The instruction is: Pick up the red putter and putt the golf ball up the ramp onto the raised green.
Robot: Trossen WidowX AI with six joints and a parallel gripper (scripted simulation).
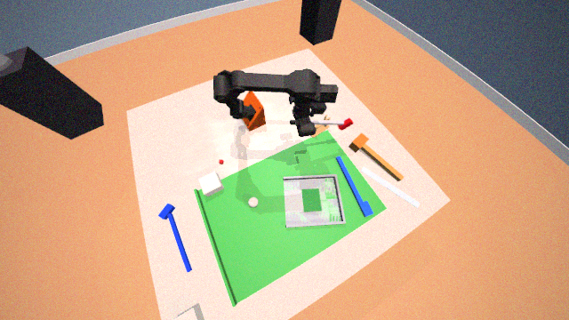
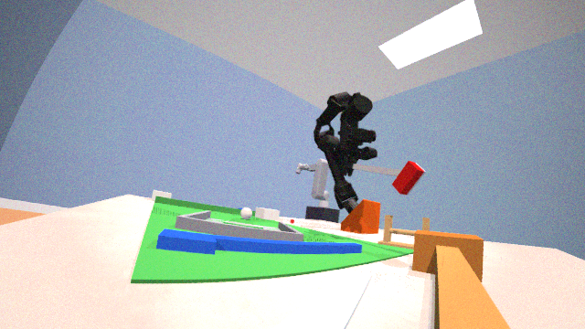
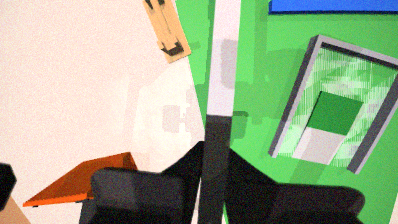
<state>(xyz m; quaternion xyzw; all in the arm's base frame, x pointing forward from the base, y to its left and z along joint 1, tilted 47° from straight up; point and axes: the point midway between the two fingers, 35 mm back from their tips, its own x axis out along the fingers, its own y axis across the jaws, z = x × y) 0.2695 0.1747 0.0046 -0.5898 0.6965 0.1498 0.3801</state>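
My gripper tip is now 360 mm to the left of the small red cube, 170 mm above it and 130 mm past it. From my gripper tip the other things lie so: red putter: 100 mm to the left, 30 mm ahead; green mat: 210 mm ahead, 180 mm to the right, 180 mm below; wooden stand: 170 mm to the left, 140 mm below, 30 mm behind.
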